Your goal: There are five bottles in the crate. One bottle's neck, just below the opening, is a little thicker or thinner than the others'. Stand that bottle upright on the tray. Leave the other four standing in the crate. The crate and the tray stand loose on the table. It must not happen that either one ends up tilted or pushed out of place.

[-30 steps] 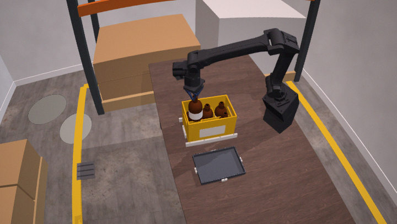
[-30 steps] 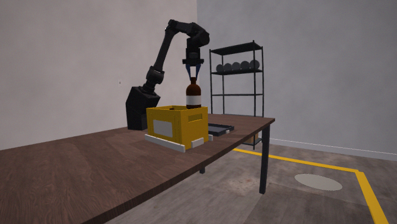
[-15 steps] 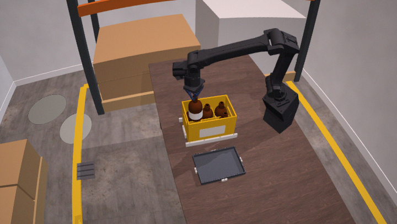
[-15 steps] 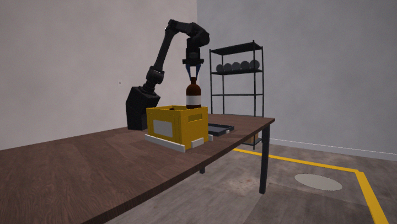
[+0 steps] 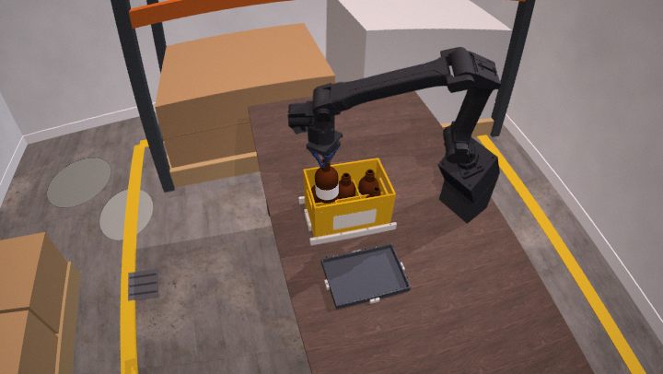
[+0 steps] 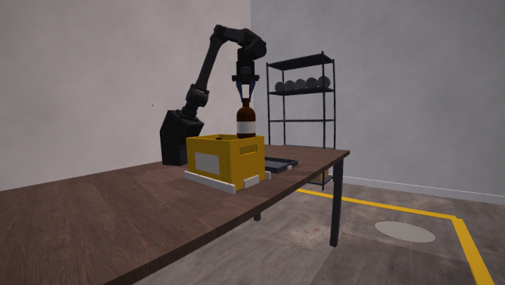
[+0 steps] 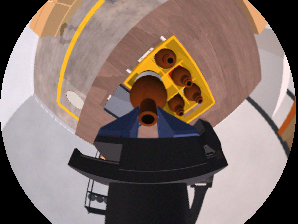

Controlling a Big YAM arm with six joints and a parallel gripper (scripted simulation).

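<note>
The glass bottle is 7 cm below my hand. The rest, counted from my hand: dark tray (30 cm below, 22 cm to the left, 11 cm behind); then yellow crate (23 cm below, 9 cm behind, 5 cm to the right).
</note>
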